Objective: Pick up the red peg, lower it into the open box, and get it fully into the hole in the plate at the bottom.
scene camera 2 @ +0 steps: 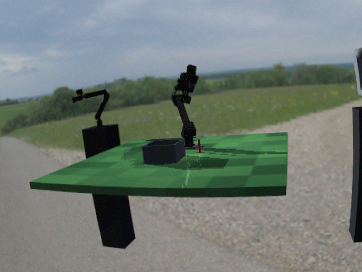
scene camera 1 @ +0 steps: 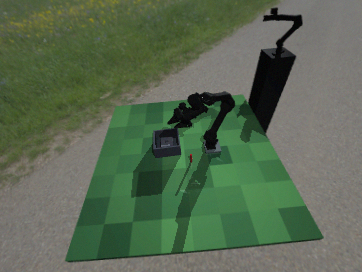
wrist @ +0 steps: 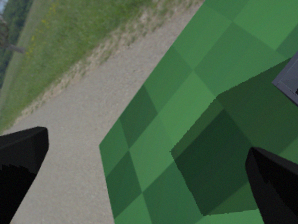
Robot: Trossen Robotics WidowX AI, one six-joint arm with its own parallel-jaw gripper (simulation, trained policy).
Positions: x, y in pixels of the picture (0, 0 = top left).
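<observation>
There is a box (scene camera 2: 158, 151) here, and I see that it is 179 cm from the lens.
</observation>
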